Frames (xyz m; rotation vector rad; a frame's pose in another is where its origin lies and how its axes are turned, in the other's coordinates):
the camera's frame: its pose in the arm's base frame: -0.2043 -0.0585 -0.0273 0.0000 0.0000 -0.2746
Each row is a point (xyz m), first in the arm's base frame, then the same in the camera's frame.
Working: the arm's base frame: its pose in the camera's frame: 0.1808 0.1117 0.0273 0.0000 0.0000 0.2746

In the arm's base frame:
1: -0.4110 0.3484 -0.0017
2: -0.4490 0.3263 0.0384
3: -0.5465 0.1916 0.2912
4: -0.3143 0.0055 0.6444
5: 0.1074 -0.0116 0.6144
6: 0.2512 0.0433 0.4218
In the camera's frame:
1: -0.3093 0.3356 0.0256
2: -0.3399 0.3040 0.0657
3: -0.3972 0.1479 0.3185
4: -0.1232 0.0318 0.6717
5: 0.2873 0.1297 0.6417
6: 0.4108 0.2215 0.4491

